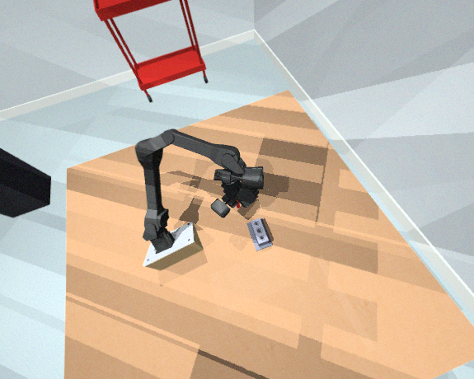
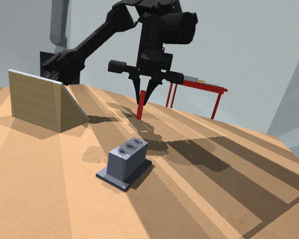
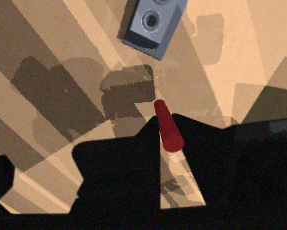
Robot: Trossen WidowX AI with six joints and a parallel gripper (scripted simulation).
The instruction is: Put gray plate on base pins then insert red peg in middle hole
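Right now the gray plate is 12 cm to the right of my gripper tip, 8 cm below it and 4 cm ahead of it. The rest, counted from my gripper tip: red peg: right at my gripper tip; base: 12 cm to the right, 11 cm below, 4 cm ahead.
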